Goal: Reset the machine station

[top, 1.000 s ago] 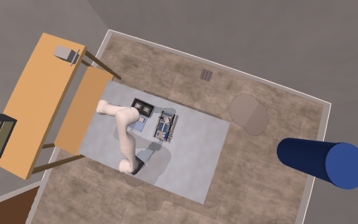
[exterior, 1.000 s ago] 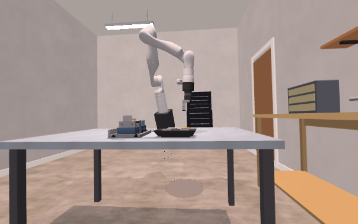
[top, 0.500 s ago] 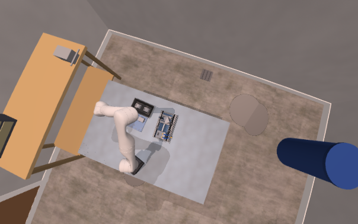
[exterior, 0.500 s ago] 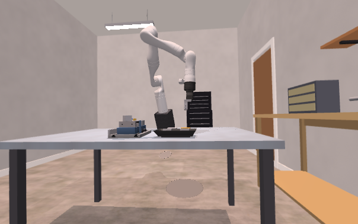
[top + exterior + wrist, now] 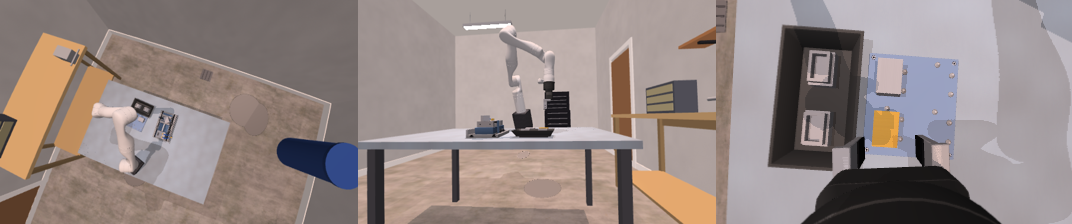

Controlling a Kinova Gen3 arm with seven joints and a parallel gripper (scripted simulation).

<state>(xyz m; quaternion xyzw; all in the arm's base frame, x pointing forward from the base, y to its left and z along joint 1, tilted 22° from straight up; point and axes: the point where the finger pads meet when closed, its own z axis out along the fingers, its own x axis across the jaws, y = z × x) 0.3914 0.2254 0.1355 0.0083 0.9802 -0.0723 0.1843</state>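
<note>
The yellow brass blank lies 10 mm ahead of my hand, 10 mm to the right of it and 160 mm below it. The rest, counted from my hand: vise (370 mm to the right, 140 mm below).
</note>
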